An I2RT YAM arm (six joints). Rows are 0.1 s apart.
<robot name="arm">
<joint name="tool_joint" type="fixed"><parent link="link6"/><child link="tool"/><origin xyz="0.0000 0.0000 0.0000" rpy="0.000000 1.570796 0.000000"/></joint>
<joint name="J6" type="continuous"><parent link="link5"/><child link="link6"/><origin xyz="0.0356 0.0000 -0.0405"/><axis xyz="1 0 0"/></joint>
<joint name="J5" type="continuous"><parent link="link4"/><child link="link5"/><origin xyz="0.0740 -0.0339 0.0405"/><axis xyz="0 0 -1"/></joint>
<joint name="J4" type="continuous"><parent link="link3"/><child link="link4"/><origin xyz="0.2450 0.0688 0.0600"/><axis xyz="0 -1 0"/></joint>
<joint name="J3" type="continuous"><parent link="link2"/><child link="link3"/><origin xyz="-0.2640 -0.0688 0.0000"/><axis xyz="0 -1 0"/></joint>
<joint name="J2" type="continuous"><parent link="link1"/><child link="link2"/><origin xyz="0.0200 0.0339 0.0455"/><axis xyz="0 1 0"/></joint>
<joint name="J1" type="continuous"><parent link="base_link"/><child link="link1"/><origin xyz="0.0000 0.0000 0.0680"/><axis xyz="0 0 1"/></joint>
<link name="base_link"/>
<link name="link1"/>
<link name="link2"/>
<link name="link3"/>
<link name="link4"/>
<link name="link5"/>
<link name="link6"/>
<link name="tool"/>
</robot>
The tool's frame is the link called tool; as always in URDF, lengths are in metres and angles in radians. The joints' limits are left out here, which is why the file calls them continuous.
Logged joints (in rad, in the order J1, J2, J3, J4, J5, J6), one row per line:
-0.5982 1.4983 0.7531 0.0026 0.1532 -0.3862
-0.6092 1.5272 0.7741 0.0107 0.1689 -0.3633
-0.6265 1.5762 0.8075 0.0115 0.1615 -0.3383
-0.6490 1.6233 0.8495 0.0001 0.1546 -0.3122
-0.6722 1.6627 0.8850 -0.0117 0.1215 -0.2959
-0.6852 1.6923 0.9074 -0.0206 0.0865 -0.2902
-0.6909 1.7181 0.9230 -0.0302 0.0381 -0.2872
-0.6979 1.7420 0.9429 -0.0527 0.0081 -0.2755
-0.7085 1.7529 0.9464 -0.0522 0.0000 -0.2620
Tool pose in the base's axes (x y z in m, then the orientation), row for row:
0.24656 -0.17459 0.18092 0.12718 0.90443 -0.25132 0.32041
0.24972 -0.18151 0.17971 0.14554 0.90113 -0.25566 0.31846
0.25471 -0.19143 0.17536 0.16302 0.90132 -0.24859 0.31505
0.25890 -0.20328 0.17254 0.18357 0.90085 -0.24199 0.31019
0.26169 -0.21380 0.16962 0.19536 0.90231 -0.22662 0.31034
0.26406 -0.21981 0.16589 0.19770 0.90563 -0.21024 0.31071
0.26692 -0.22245 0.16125 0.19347 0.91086 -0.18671 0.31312
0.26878 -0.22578 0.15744 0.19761 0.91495 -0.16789 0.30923
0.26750 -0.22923 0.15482 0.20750 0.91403 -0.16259 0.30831
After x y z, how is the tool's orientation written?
As a quaternion, x y z w.
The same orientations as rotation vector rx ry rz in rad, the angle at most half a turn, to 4 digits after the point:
0.3342 2.3767 -0.6604
0.3828 2.3703 -0.6725
0.4295 2.3747 -0.6550
0.4848 2.3792 -0.6391
0.5159 2.3829 -0.5985
0.5220 2.3912 -0.5551
0.5102 2.4022 -0.4924
0.5222 2.4176 -0.4436
0.5485 2.4163 -0.4298

